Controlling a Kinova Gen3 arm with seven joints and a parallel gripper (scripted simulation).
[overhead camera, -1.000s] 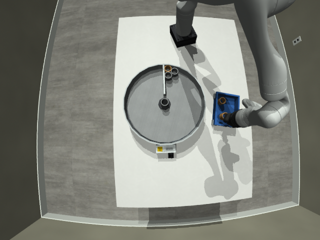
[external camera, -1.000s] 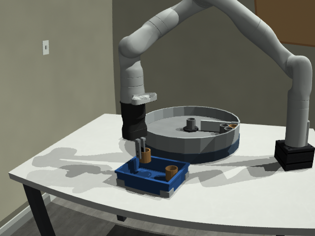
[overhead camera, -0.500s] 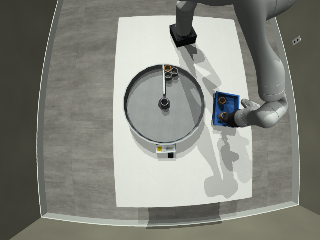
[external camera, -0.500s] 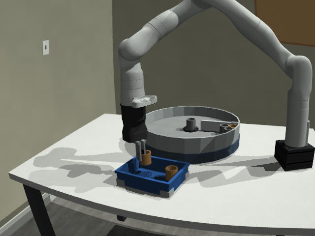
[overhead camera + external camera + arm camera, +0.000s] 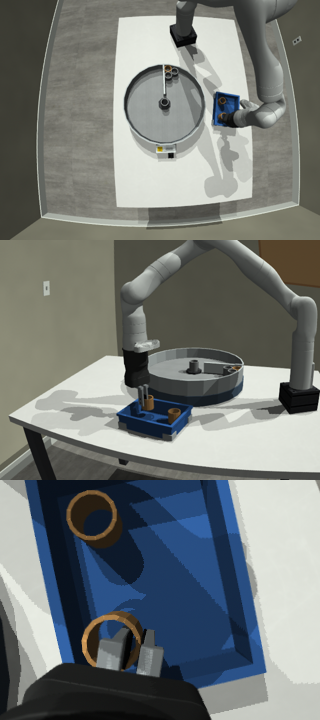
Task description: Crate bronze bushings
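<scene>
My gripper is now 4 cm past the blue crate, 3 cm to the right of it and 5 cm above it. From my hand the other things lie so: round turning table (14 cm behind, 31 cm to the right, 2 cm below).
</scene>
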